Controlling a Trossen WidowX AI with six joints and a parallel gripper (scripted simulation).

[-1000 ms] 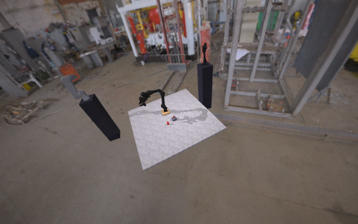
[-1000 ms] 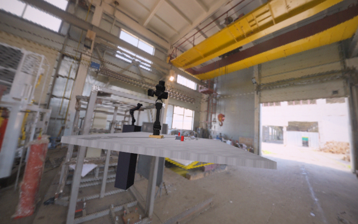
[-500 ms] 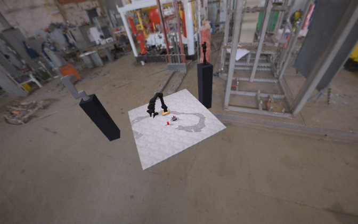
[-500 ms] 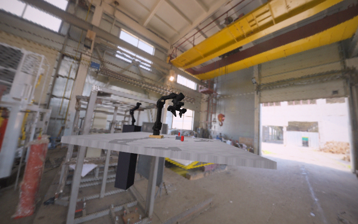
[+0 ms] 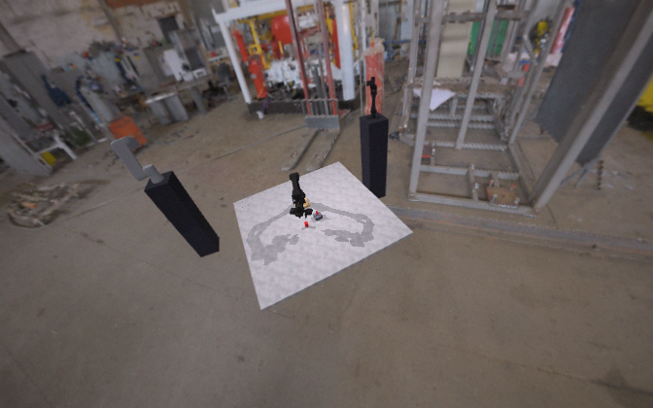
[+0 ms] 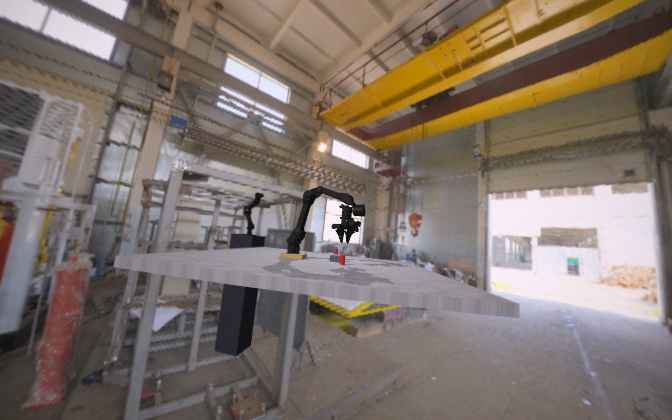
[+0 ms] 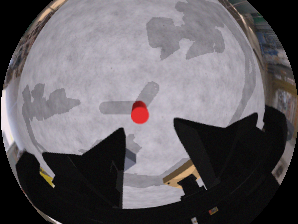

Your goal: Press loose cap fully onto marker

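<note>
The red marker cap lies 10 mm behind my gripper tip, 10 mm to the left of it and 90 mm below it. From my gripper tip the other things lie so: grey holder block (70 mm behind, 140 mm to the left, 100 mm below).
</note>
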